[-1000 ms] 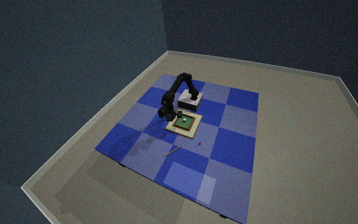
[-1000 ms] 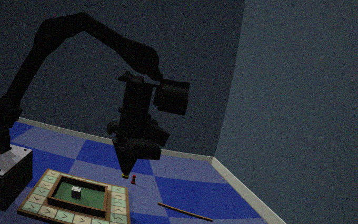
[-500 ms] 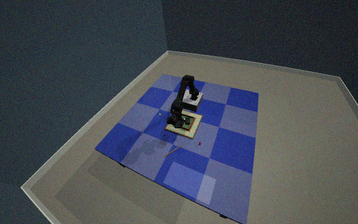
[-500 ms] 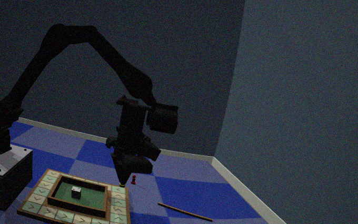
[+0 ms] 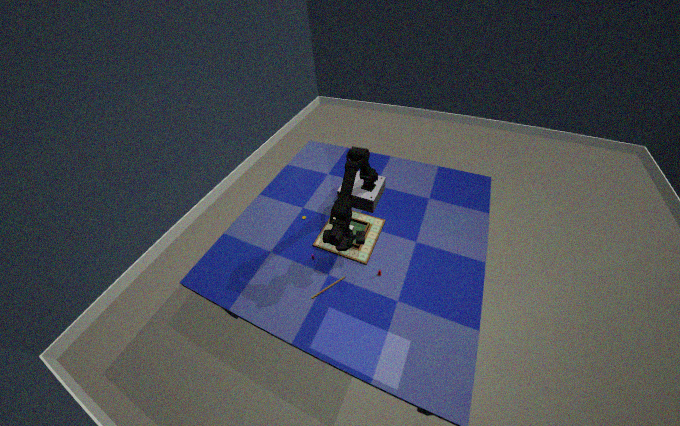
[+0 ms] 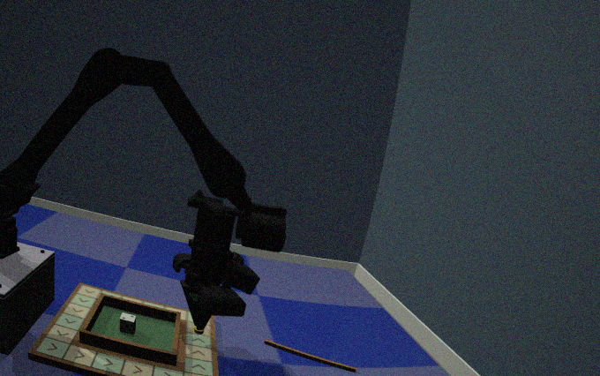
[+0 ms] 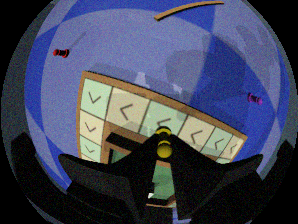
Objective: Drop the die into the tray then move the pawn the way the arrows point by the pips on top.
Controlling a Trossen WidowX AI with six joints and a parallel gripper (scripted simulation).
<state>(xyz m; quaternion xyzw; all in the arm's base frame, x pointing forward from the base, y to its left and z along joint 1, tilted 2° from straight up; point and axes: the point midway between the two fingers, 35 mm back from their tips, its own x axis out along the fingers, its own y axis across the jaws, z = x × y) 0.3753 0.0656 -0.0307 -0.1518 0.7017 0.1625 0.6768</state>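
Now: gripper tip 10 mm below the yellow pawn. Also, from my gripper tip: white die: 120 mm behind, 40 mm to the right, 10 mm below; then magenta pawn: 110 mm ahead, 120 mm to the right, 20 mm below; then green dice tray: 110 mm behind, 30 mm to the right, 30 mm below.
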